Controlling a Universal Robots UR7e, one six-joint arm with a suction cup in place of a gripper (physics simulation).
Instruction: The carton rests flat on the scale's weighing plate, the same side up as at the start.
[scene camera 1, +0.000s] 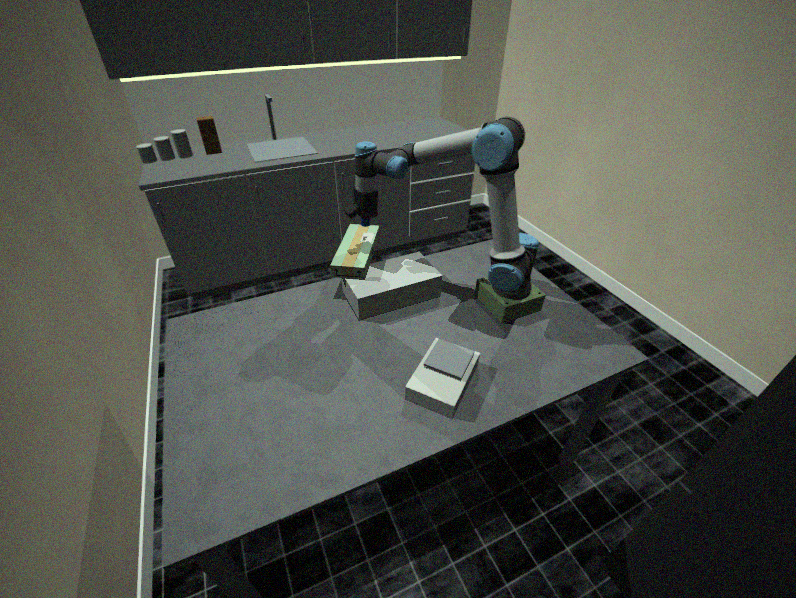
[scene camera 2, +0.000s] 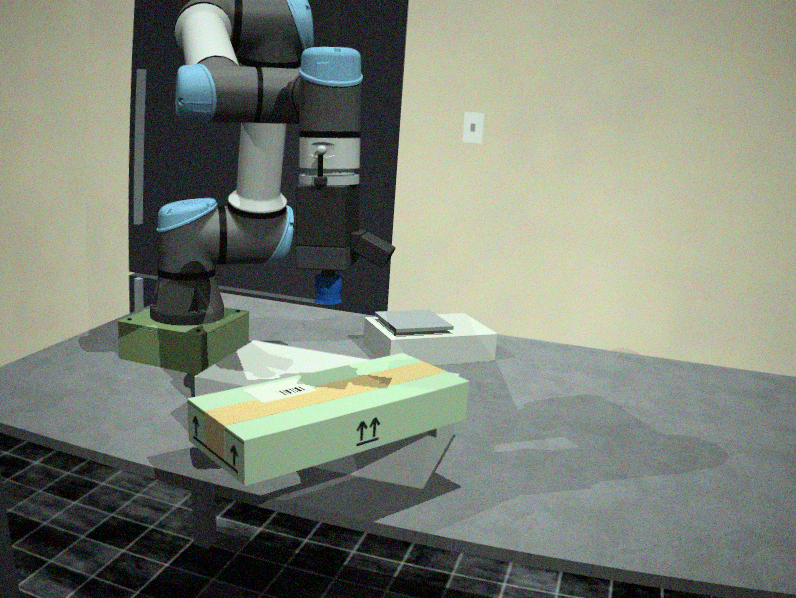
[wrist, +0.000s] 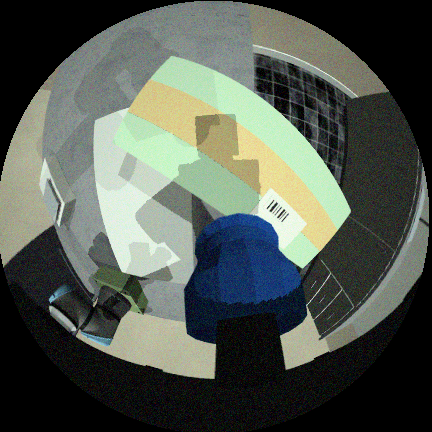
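Pixels of known places: hand, its tool point: (scene camera 1: 365, 224) (scene camera 2: 328, 301) (wrist: 237, 252); arm's base, origin of its link: (scene camera 2: 187, 315) (wrist: 115, 297).
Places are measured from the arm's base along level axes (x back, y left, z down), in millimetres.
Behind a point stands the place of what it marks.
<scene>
The carton (scene camera 1: 355, 249) {x -459, y -450, z -83 mm} (scene camera 2: 308, 437) {x -433, y -600, z -66 mm} (wrist: 240, 95) {x -519, y -469, z -83 mm} is pale green with an orange tape band and a barcode label on top; its printed arrows point up. It lies across the left end of a white block (scene camera 1: 398, 292) {x -403, y -198, z -4 mm} (wrist: 107, 210) {x -381, y -219, z -27 mm} and overhangs it; whether it is quite level I cannot tell. The scale (scene camera 1: 427, 389) {x -561, y 233, z 18 mm} (scene camera 2: 476, 341) {x -571, y 163, z 33 mm} has a grey weighing plate (scene camera 1: 450, 358) {x -435, y 178, z 2 mm} (scene camera 2: 415, 321) {x -442, y 153, z 2 mm} with nothing on it. My blue suction cup (scene camera 1: 365, 222) (scene camera 2: 328, 302) (wrist: 237, 232) is off, points down and hangs above the carton near its label end, apart from it.
The arm stands on a green base (scene camera 1: 508, 308) {x -89, y 81, z 11 mm} (scene camera 2: 160, 341) {x 9, y -103, z 26 mm} (wrist: 114, 279) {x -92, y -38, z 27 mm} at the right of the grey table (scene camera 1: 257, 450) {x -1059, y 130, z 78 mm} (scene camera 2: 611, 514) {x -813, y -422, z 79 mm}. The white block lies between the base and the carton's overhang. A counter (scene camera 1: 231, 168) with canisters and a sink runs behind.
</scene>
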